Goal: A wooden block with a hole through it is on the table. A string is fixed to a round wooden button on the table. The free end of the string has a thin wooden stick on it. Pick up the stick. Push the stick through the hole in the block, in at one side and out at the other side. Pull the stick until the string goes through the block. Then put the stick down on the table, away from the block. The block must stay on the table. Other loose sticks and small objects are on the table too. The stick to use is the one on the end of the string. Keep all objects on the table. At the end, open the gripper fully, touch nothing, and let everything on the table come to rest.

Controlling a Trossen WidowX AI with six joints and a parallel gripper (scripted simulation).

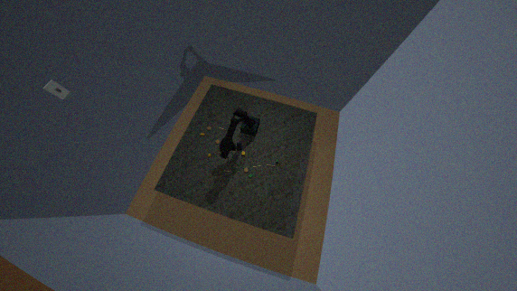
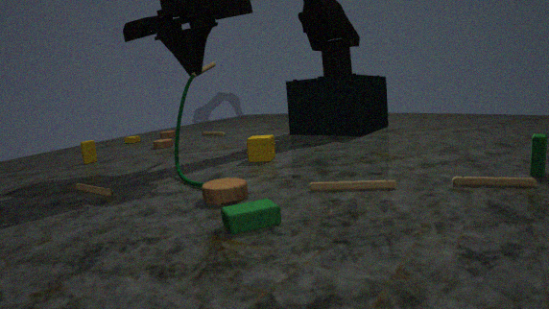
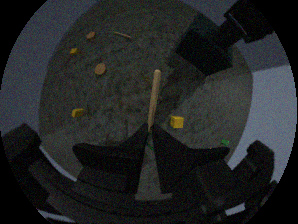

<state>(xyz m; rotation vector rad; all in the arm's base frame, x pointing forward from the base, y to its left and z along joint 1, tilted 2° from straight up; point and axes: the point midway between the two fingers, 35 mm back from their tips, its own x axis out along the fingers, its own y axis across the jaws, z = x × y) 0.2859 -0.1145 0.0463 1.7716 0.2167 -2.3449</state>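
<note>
My gripper tip is 1 cm past the yellow block, 10 cm to the right of it and 11 cm above it. Round my gripper tip: green block: 19 cm ahead, 21 cm to the left, 12 cm below; then thin wooden stick: 1 cm behind, 1 cm above; then round wooden button: 15 cm ahead, 16 cm to the left, 12 cm below.
</note>
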